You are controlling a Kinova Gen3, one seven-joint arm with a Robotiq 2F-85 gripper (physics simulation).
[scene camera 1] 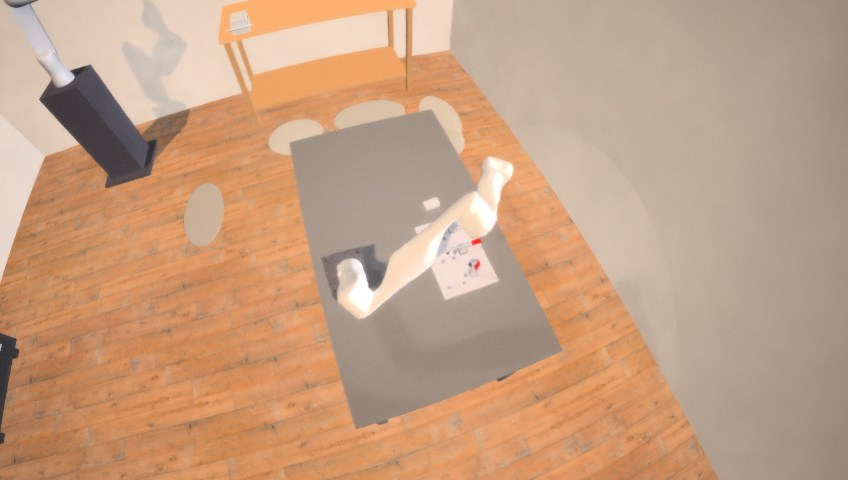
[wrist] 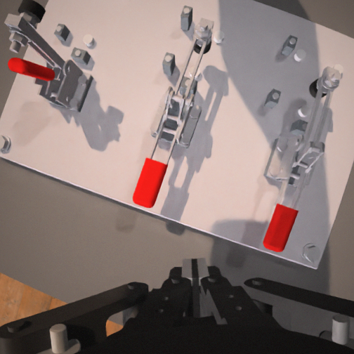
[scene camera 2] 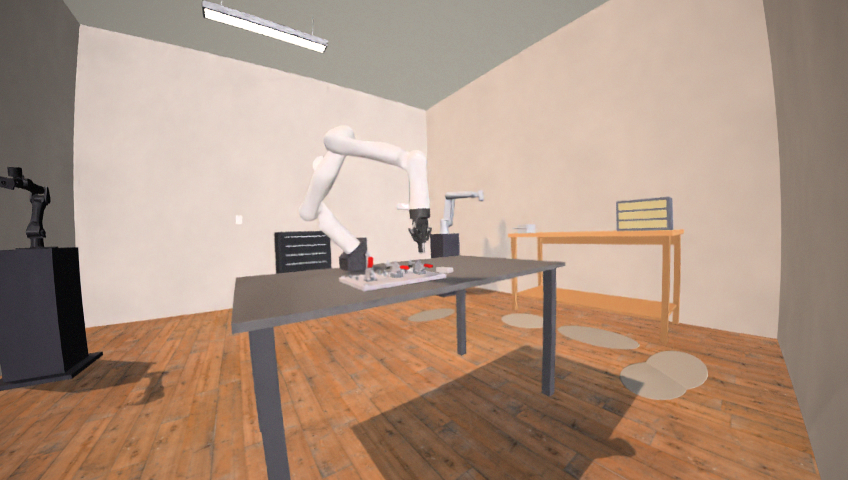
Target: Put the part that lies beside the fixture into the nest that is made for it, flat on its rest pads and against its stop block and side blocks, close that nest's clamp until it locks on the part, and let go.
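Where they show: gripper, fingertip midpoint: point(scene camera 2: 422, 253); arm's base at its link origin: point(scene camera 1: 350, 270) point(scene camera 2: 353, 247).
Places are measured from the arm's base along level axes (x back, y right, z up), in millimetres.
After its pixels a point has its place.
The part, a small white block point(scene camera 1: 431, 204) {x -406, y -275, z -95 mm} point(scene camera 2: 443, 269) {x -425, y -266, z -100 mm}, lies on the table beside the pale fixture plate point(scene camera 1: 443, 276) {x -347, y 75, z -101 mm} point(scene camera 2: 368, 286) {x -555, y 137, z -102 mm} point(wrist: 225, 190). In the wrist view the left clamp point(wrist: 70, 90) has its arm raised and its red handle up. The middle clamp point(wrist: 172, 117) and right clamp point(wrist: 285, 160) have their arms out over small grey blocks, with red handles low toward the plate's near edge. No part shows under these arms. My gripper point(scene camera 2: 421, 249) {x -555, y -71, z -10 mm} point(wrist: 194, 274) is shut and empty, pointing down above the fixture area. It does not show in scene camera 1.
The dark table point(scene camera 1: 357, 196) {x -97, y -426, z -115 mm} point(scene camera 2: 285, 297) {x -491, y 378, z -115 mm} bears the fixture and my arm's base point(scene camera 2: 354, 258) {x -57, y 14, z -53 mm}. Raised clamp hardware and several small blocks and round pads stand on the plate. An orange workbench point(scene camera 1: 321, 77) point(scene camera 2: 595, 236) stands away from the table.
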